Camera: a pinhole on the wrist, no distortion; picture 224 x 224 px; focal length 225.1 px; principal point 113.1 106.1 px. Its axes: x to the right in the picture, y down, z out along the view. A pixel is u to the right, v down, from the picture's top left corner.
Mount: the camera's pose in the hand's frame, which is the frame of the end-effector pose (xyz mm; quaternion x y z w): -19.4 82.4 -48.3 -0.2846 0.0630 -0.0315 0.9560
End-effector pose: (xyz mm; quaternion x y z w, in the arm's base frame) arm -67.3 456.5 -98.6 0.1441 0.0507 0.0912 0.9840
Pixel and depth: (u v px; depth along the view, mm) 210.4 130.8 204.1
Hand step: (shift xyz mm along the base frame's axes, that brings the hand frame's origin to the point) 73.8 182.5 147.4
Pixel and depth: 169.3 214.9 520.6
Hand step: 120.1 501.4 372.4
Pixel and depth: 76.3 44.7 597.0
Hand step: -13.5 104.8 605.2
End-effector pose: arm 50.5 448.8 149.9 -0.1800 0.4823 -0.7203 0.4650
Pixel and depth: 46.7 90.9 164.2
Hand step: 175.3 -31.4 -88.5
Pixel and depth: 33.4 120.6 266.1
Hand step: 284.1 -53.1 -119.6
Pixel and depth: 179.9 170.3 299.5
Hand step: 198.2 -202.1 -218.1
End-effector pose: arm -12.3 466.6 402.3 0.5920 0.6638 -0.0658 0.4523
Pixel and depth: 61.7 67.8 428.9
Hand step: 402.4 -189.3 -50.8
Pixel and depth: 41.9 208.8 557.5
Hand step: 659.4 -84.9 179.2
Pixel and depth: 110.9 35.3 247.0
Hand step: 233.2 -72.8 -55.6
